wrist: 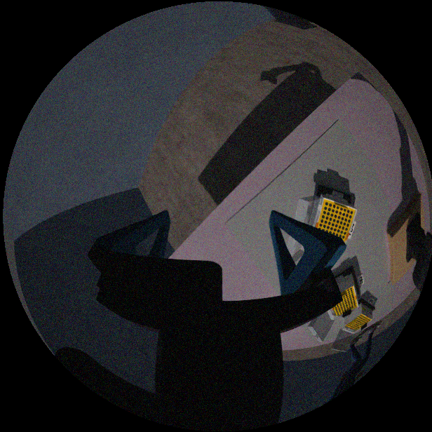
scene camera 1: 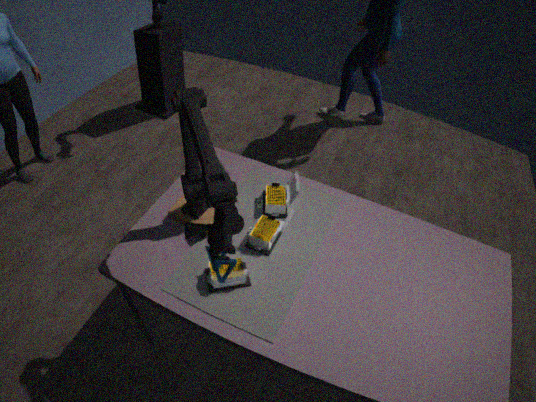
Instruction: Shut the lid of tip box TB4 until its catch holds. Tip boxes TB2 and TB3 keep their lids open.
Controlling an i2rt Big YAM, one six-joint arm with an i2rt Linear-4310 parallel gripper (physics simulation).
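Where they show: gripper, between the fingertips: (scene camera 1: 218, 276); arm's base, origin of its link: (scene camera 1: 197, 207).
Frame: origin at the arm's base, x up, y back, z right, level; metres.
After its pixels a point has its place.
Three tip boxes with yellow racks stand in a row; their labels are too small to read, so I cannot tell which is TB4. The front box (scene camera 1: 238, 281) @(x 0.037, y -0.344, z 0.241 m) (wrist: 336, 219) has a pale see-through lid swung out at its side in the wrist view. The middle box (scene camera 1: 265, 233) @(x 0.018, y -0.318, z -0.007 m) (wrist: 346, 301) and the back box (scene camera 1: 276, 199) @(x 0.017, y -0.271, z -0.195 m) (wrist: 358, 321) also have pale lids standing open. My gripper (scene camera 1: 216, 265) (wrist: 219, 215) is open and empty. In the scene view its blue fingers overlap the front box; in the wrist view that box lies beyond the right finger.
The boxes stand on a grey-green mat (scene camera 1: 270, 310) @(x -0.039, y -0.479, z 0.254 m) (wrist: 260, 235) on a pink table (scene camera 1: 400, 280) @(x -0.042, y -0.877, z -0.101 m) (wrist: 240, 275). A tan board (scene camera 1: 204, 216) @(x 0.000, y -0.056, z 0.028 m) (wrist: 398, 250) lies near the arm. A dark pedestal (scene camera 1: 160, 70) and two people (scene camera 1: 11, 90) (scene camera 1: 367, 57) stand beyond the table.
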